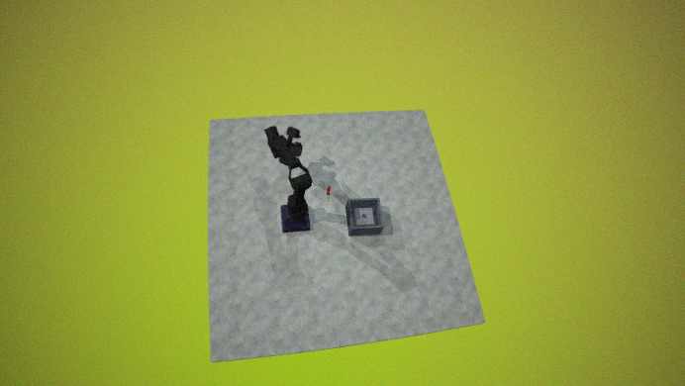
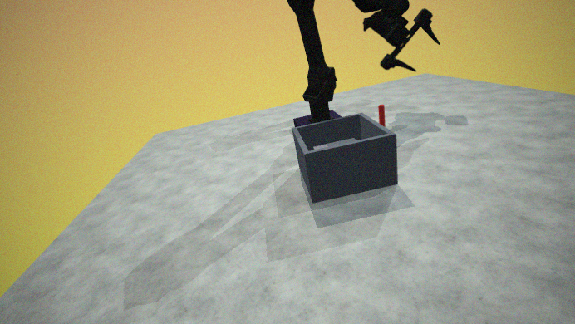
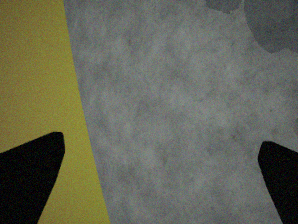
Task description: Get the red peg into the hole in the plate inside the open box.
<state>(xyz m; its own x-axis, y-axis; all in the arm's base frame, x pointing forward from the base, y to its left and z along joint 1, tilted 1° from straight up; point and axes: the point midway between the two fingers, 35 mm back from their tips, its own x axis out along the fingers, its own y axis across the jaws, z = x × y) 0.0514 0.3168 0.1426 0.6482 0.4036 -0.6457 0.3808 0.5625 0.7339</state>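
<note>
Now: gripper tip 24 cm to the left of the red peg, 11 cm short of it and 11 cm above it. Also, from my gripper tip: grey box: 42 cm to the right, 24 cm ahead, 12 cm below; then pale plate: 42 cm to the right, 24 cm ahead, 10 cm below.
</note>
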